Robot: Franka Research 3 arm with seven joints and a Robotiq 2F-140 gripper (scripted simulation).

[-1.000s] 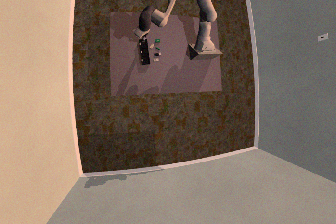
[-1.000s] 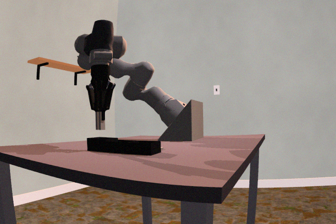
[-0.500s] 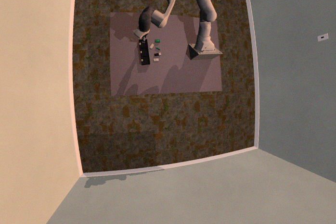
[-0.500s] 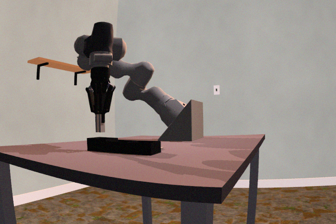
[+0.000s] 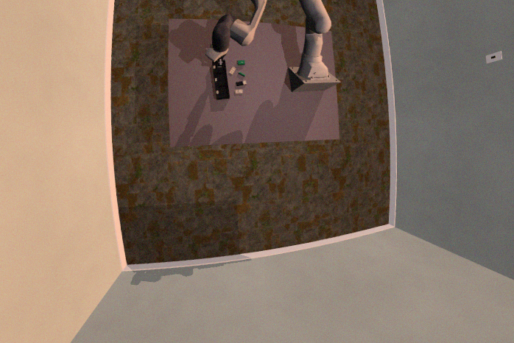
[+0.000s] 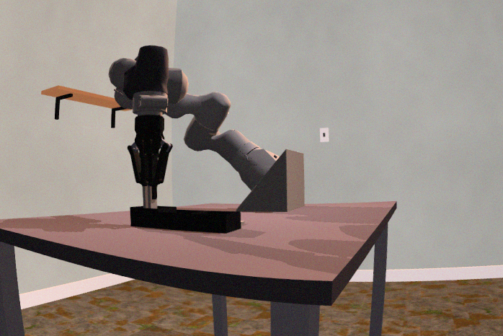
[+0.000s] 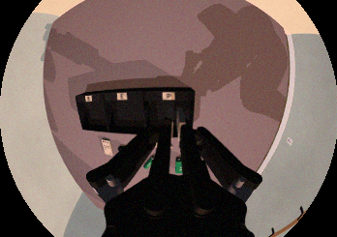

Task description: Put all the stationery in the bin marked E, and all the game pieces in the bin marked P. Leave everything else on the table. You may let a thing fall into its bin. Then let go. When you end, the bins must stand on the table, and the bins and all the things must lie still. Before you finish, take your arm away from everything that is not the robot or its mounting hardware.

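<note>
Right now the black bin row is 9 cm to the left of my hand, 4 cm below it and 1 cm behind it. From my hand the other things lie so: green cylinder 15 cm behind, 6 cm below, 4 cm to the left; flat green block 14 cm behind, 6 cm below, 4 cm to the right; white spotted piece 9 cm behind, 6 cm below, 2 cm to the left.
</note>
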